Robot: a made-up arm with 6 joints. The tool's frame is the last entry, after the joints. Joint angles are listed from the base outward.
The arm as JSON. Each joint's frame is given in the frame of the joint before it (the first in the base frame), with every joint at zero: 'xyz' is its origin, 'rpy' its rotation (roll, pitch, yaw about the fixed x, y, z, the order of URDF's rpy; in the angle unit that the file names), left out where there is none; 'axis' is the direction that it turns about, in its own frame. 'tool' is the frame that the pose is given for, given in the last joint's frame.
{
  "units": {
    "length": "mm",
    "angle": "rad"
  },
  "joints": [
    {
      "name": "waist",
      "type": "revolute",
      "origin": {
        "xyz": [
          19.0,
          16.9,
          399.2
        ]
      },
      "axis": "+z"
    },
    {
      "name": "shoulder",
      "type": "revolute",
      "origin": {
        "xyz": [
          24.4,
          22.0,
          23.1
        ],
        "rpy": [
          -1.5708,
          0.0,
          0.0
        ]
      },
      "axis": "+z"
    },
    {
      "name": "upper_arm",
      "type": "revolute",
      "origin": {
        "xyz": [
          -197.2,
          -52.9,
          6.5
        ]
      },
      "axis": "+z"
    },
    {
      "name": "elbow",
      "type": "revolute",
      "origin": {
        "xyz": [
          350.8,
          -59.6,
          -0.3
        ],
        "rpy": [
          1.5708,
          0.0,
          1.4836
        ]
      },
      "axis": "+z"
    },
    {
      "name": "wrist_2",
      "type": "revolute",
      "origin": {
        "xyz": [
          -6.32,
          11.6,
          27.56
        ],
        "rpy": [
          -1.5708,
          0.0,
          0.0
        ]
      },
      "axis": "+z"
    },
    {
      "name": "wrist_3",
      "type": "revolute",
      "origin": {
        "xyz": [
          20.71,
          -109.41,
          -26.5
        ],
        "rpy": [
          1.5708,
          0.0,
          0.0
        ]
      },
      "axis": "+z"
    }
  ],
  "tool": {
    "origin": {
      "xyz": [
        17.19,
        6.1,
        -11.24
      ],
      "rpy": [
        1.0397,
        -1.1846,
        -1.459
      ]
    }
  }
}
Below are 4 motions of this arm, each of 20 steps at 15 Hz.
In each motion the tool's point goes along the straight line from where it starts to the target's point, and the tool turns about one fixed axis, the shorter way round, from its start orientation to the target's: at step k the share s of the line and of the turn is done. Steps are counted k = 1, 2, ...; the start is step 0. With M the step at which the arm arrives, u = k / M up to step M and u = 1 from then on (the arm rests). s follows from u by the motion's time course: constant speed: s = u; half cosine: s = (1 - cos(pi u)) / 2; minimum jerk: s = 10 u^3 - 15 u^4 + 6 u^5.
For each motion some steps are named. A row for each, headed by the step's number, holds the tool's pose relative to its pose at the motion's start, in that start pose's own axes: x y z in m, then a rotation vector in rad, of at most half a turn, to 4 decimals.
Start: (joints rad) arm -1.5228 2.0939 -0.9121 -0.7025 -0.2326 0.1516
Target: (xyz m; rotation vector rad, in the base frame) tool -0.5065 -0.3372 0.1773 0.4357 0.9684 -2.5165
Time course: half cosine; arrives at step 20
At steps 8, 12, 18, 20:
8: 0.0104 -0.1012 -0.1680 0.3554 0.1884 -0.2697
12: 0.0198 -0.1917 -0.3183 0.6732 0.3569 -0.5109
18: 0.0294 -0.2857 -0.4744 1.0034 0.5320 -0.7615
20: 0.0302 -0.2929 -0.4863 1.0286 0.5453 -0.7807

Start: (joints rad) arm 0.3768 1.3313 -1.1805 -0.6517 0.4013 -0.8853
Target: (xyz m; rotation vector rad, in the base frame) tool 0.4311 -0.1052 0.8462 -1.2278 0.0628 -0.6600
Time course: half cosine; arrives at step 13
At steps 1, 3, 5, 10, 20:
1: -0.0011 -0.0017 -0.0051 0.0102 0.0095 -0.0040
3: -0.0091 -0.0146 -0.0443 0.0883 0.0821 -0.0342
5: -0.0233 -0.0376 -0.1137 0.2266 0.2106 -0.0878
10: -0.0633 -0.1018 -0.3080 0.6138 0.5705 -0.2378
20: -0.0723 -0.1165 -0.3523 0.7021 0.6525 -0.2720

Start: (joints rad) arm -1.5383 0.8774 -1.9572 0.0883 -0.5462 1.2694
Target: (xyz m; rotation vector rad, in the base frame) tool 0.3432 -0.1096 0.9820 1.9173 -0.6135 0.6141
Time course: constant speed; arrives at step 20
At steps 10, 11, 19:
10: -0.0475 0.0444 -0.1433 1.0856 0.4817 -0.3170
11: -0.0523 0.0488 -0.1576 1.1942 0.5299 -0.3487
19: -0.0903 0.0843 -0.2723 2.0626 0.9153 -0.6022

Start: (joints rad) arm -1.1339 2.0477 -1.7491 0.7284 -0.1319 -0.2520
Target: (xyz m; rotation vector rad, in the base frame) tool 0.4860 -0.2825 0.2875 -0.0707 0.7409 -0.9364
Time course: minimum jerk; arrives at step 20
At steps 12, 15, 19, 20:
12: -0.1310 0.1225 -0.1746 -0.4113 0.1105 0.3141
15: -0.1721 0.1609 -0.2294 -0.5403 0.1451 0.4126
19: -0.1918 0.1793 -0.2555 -0.6019 0.1617 0.4597
20: -0.1920 0.1795 -0.2558 -0.6026 0.1619 0.4602

